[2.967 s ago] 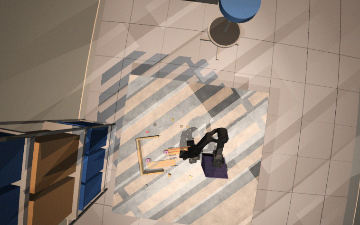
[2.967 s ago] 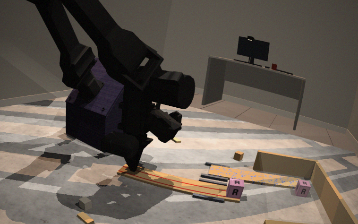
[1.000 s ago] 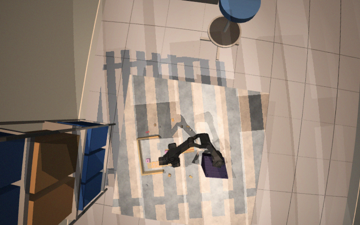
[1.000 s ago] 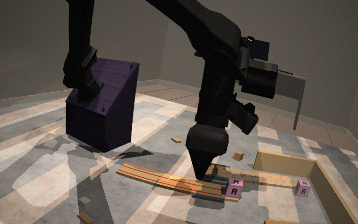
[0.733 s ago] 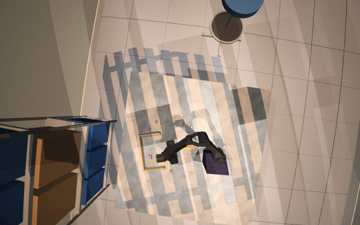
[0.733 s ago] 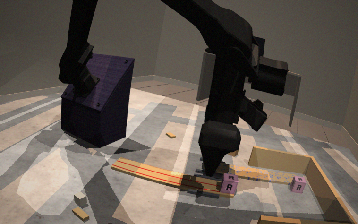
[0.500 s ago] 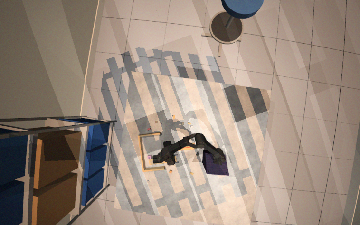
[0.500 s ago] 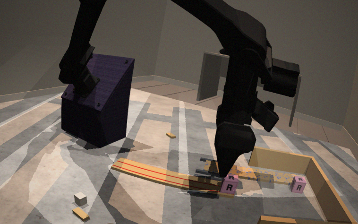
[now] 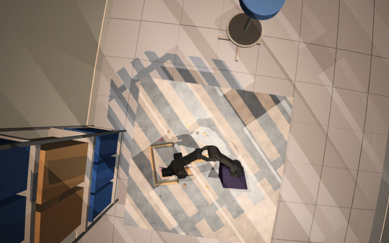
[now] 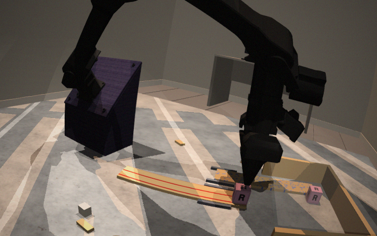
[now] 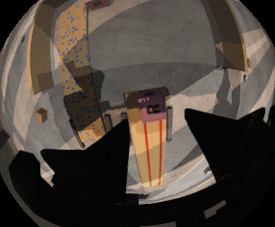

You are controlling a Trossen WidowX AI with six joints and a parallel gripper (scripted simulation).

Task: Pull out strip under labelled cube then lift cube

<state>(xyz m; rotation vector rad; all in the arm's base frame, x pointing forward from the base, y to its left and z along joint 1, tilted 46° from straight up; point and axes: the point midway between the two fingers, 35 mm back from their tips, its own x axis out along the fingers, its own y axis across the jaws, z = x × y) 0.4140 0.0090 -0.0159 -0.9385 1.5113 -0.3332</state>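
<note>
My gripper tip is now 11 cm past the red-lined strip, 5 cm above it and 3 cm to the left of it.
</note>
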